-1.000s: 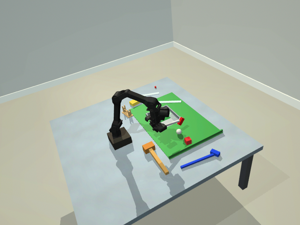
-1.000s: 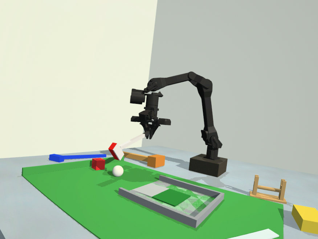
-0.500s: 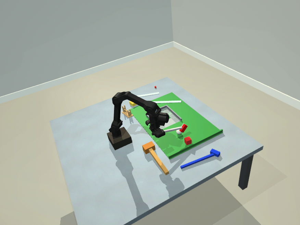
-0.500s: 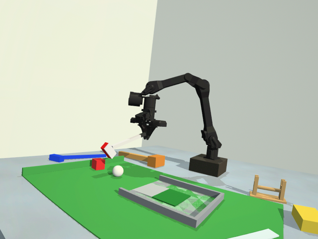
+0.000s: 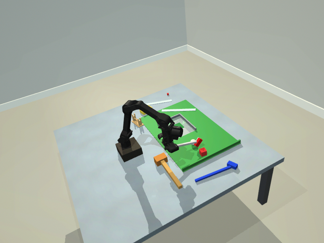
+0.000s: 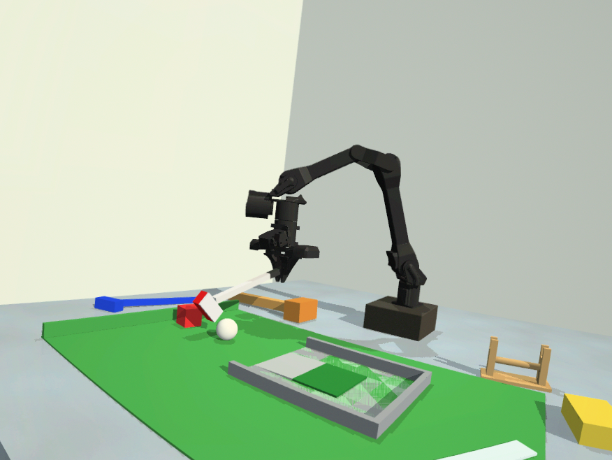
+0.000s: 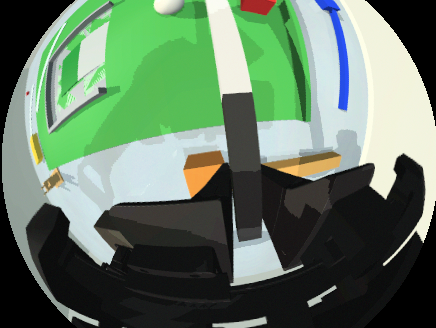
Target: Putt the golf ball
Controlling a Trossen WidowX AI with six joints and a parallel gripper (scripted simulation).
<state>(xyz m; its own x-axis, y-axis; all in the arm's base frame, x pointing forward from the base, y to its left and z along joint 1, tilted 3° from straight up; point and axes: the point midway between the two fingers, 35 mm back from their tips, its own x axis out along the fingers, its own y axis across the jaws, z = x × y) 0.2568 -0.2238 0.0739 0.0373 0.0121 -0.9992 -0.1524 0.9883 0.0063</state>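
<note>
My gripper tip is 120 mm short of the red putter and 20 mm to the right of it. From my gripper tip the other things lie so: blue putter: 230 mm ahead, 220 mm to the right, 80 mm below; red cube: 230 mm ahead, 70 mm below, 30 mm to the right; white golf ball: 210 mm ahead, 90 mm to the left, 70 mm below.
</note>
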